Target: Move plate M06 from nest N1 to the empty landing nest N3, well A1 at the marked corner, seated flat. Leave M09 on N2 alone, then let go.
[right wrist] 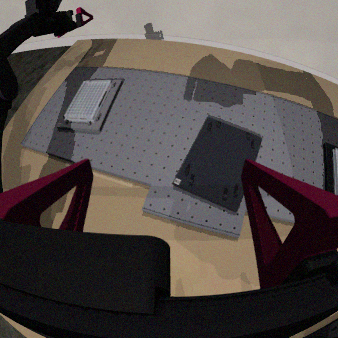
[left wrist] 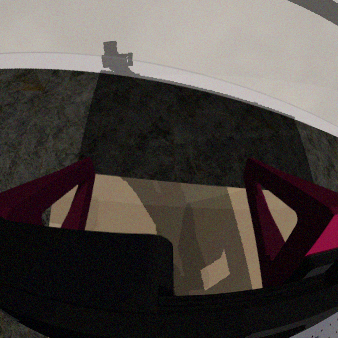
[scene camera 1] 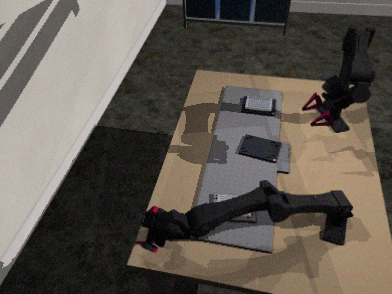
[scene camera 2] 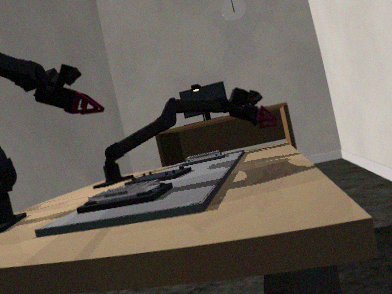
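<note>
Two pale well plates sit on dark nests; their labels are unreadable, so I cannot tell which is M06. One plate [scene camera 1: 259,104] [scene camera 2: 125,191] [right wrist: 336,167] is at the back in scene camera 1. The other plate [scene camera 1: 226,199] [scene camera 2: 205,155] [right wrist: 89,101] is partly hidden by the left arm there. The empty dark nest [scene camera 1: 260,148] [scene camera 2: 165,173] [right wrist: 220,162] lies between them, turned, with a small white corner mark in the right wrist view. My left gripper [scene camera 1: 146,228] [scene camera 2: 275,119] [left wrist: 168,165] is open above the table's edge. My right gripper [scene camera 1: 309,116] [scene camera 2: 103,108] [right wrist: 166,167] is open, high above the table.
A grey perforated board [scene camera 1: 240,174] [scene camera 2: 192,198] [right wrist: 150,145] carries the nests, with a small grey extension [scene camera 1: 283,163] [right wrist: 192,217] beside the middle nest. The wooden table [scene camera 1: 170,252] [scene camera 2: 300,200] surrounds it. The left arm [scene camera 1: 235,200] [scene camera 2: 145,132] reaches low across the board's near end in scene camera 1.
</note>
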